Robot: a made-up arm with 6 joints.
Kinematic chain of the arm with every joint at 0, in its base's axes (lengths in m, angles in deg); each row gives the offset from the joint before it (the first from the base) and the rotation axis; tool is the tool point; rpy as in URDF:
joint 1: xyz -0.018 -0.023 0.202 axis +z
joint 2: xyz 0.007 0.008 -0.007 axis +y
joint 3: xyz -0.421 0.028 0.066 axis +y
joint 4: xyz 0.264 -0.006 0.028 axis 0.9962 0 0.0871
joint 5: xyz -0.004 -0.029 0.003 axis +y
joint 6: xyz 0.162 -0.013 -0.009 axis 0.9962 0 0.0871
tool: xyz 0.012 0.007 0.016 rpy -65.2 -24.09 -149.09
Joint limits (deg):
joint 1: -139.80..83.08
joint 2: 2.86..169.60
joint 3: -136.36..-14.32
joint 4: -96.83..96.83
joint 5: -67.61..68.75
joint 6: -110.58..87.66
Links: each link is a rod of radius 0.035 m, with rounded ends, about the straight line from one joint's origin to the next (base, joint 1, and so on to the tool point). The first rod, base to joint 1, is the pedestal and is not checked.
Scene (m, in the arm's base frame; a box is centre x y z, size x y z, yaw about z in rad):
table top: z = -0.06
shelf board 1: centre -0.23 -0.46 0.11 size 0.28 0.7 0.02 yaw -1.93
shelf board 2: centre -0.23 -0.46 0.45 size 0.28 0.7 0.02 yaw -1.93
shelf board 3: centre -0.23 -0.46 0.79 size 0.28 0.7 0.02 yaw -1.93
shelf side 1: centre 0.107 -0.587 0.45 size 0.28 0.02 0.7 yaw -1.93
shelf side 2: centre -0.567 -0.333 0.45 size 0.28 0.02 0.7 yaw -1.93
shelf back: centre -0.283 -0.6 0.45 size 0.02 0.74 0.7 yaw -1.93
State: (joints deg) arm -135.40 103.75 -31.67 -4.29 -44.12 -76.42
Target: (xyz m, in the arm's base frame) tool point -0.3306 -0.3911 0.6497
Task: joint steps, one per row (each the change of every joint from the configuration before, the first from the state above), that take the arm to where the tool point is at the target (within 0.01 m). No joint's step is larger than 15 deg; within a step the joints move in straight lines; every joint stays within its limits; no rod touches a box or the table.
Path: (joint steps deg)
1: -1.47 -4.94 5.78 10.68 1.17 -0.40
2: -1.46 -4.93 5.79 10.68 1.17 -0.40
3: -1.47 -4.94 5.78 10.67 1.17 -0.40
4: 0.00 -8.44 -10.73 -3.65 -6.00 0.65
5: 0.00 -8.45 -10.72 -3.66 -6.00 0.64
6: 0.00 -8.44 -10.73 -3.65 -6.00 0.65
7: 3.60 13.27 -12.20 -11.75 2.84 -0.12
8: 3.59 13.27 -12.21 -11.75 2.84 -0.12

